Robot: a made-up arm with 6 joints. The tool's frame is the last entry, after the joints.
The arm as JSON. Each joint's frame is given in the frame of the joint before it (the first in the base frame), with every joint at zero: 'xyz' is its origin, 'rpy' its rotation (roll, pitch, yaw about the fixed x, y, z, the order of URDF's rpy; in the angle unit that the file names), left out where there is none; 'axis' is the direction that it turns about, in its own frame. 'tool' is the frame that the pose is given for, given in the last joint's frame.
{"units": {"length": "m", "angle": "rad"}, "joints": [
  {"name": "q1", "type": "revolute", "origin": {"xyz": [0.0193, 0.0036, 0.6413], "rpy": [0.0, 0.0, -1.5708]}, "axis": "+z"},
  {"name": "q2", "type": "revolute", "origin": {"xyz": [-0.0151, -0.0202, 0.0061], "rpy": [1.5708, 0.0, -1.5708]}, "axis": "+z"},
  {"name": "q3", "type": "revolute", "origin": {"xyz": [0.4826, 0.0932, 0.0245], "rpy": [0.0, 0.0, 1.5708]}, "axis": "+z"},
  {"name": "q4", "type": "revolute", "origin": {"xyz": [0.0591, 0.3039, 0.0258], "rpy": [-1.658, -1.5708, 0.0]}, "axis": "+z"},
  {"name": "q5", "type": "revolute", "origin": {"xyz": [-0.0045, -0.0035, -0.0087], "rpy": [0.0, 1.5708, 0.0]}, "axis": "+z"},
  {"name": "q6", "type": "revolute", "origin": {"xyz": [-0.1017, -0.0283, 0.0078], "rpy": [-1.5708, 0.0, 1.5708]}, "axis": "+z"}
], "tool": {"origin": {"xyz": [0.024, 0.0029, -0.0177], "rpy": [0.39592, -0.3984, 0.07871]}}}
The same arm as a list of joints. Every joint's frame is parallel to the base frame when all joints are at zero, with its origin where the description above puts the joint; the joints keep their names.
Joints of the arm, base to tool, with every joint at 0 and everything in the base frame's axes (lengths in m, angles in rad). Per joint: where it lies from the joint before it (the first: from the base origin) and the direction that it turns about. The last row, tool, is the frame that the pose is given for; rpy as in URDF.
q1: axis 0 0 1 origin 0.0193 0.0036 0.6413
q2: axis 0 1 0 origin -0.0202 0.0151 0.0061
q3: axis 0 1 0 origin -0.4826 0.0245 0.0932
q4: axis 0.9962 0 0.0871 origin 0.3039 0.0258 0.0591
q5: axis 0 1 0 origin -0.0084 -0.0045 -0.0042
q6: axis 0.9962 0 0.0871 origin 0.1038 0.0078 -0.0193
tool: origin -0.0197 -0.0029 0.0224 rpy -2.4943 -1.2504 -0.2322

